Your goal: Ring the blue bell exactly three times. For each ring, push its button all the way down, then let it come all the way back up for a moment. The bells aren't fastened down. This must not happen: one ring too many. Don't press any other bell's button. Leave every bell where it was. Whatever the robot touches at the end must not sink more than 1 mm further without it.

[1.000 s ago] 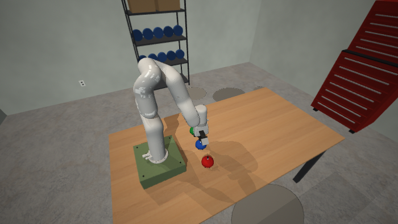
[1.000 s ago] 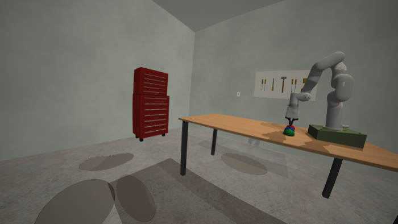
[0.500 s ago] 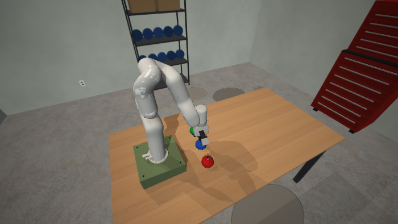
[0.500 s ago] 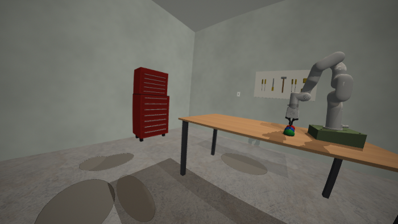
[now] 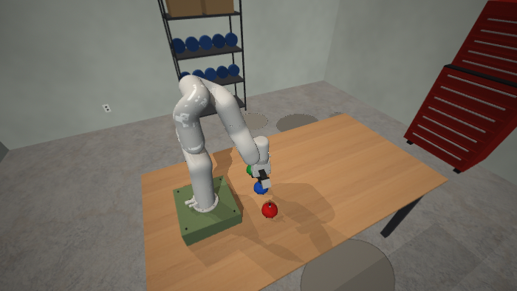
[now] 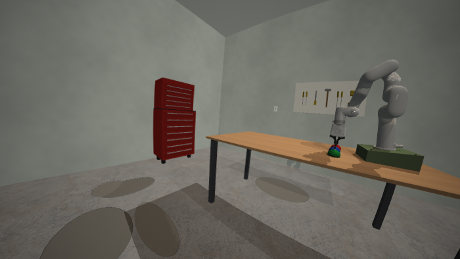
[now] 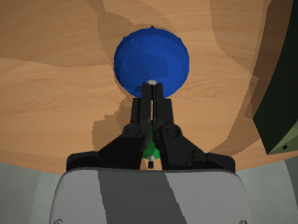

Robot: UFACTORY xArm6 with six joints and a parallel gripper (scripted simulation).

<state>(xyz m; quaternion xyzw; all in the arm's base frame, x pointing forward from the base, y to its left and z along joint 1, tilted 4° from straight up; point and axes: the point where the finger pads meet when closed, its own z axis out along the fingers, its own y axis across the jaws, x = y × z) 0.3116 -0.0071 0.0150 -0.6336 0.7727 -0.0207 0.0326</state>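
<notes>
Right now the blue bell is 40 mm below my hand. The rest, counted from my hand: red bell 150 mm to the right, 40 mm below, 30 mm behind; green bell 150 mm to the left, 40 mm below, 30 mm ahead.
</notes>
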